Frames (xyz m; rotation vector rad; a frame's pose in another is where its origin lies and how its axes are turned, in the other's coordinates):
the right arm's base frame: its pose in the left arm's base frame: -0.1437 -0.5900 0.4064 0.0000 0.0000 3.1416
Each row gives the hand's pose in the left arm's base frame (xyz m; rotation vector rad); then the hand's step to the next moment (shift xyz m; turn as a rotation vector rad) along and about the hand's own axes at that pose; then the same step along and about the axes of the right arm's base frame.
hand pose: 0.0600 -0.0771 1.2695 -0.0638 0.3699 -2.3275
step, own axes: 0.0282 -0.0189 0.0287 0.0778 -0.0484 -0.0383
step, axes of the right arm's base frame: 0.0285 0.0143 0.0310 0.0944 0.0132 -0.0280
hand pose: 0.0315 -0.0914 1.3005 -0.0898 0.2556 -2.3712
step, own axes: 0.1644 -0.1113 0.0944 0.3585 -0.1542 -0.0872
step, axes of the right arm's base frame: 0.1813 0.0491 0.1142 0.3762 0.1235 -0.0561
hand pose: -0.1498 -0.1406 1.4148 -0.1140 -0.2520 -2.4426
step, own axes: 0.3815 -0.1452 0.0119 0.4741 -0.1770 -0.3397
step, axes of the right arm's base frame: 0.3865 0.1237 0.0455 0.4842 0.2309 -0.2894
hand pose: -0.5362 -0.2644 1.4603 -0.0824 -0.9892 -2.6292
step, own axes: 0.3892 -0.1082 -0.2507 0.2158 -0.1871 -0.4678
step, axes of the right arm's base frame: 0.3872 0.1974 -0.1928 0.2358 0.2337 -0.4361
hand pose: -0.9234 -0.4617 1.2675 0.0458 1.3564 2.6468
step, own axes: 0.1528 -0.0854 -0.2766 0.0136 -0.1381 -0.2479
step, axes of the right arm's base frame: 0.1677 0.1485 -0.2387 0.0204 0.1178 -0.2577
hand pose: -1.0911 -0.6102 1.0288 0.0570 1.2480 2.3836
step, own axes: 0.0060 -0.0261 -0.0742 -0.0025 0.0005 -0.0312
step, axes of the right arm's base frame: 0.0134 0.0420 -0.0654 0.0053 0.0253 -0.0176
